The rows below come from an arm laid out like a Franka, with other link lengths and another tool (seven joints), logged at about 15 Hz.
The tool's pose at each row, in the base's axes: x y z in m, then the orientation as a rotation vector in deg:
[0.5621, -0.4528, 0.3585, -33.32, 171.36, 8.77]
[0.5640, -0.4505, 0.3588, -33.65, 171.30, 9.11]
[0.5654, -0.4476, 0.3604, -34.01, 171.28, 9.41]
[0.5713, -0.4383, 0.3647, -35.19, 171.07, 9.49]
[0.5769, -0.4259, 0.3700, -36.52, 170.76, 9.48]
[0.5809, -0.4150, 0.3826, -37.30, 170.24, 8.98]
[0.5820, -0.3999, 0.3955, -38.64, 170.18, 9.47]
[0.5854, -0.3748, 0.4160, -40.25, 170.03, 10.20]
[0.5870, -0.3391, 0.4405, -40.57, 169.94, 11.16]
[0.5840, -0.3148, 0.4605, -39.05, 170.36, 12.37]
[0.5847, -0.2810, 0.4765, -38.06, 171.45, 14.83]
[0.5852, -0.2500, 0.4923, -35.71, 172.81, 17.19]
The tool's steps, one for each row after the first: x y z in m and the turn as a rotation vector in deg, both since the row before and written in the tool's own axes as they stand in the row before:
[-0.0026, 0.0014, 0.0001, -0.23, -0.01, -0.21]
[-0.0025, 0.0023, -0.0011, -0.22, 0.04, -0.22]
[-0.0094, 0.0067, -0.0027, -0.10, 0.06, -0.78]
[-0.0105, 0.0096, -0.0033, -0.04, 0.01, -0.89]
[-0.0094, 0.0093, -0.0109, 0.35, -0.27, -0.60]
[-0.0087, 0.0142, -0.0109, -0.41, 0.22, -0.84]
[-0.0160, 0.0228, -0.0169, -0.57, 0.19, -1.01]
[-0.0199, 0.0332, -0.0194, -0.63, -0.09, -0.19]
[-0.0104, 0.0249, -0.0164, -0.74, -0.10, 1.07]
[-0.0169, 0.0317, -0.0105, -1.70, 0.61, 0.92]
[-0.0149, 0.0298, -0.0100, -1.58, 0.57, 1.80]

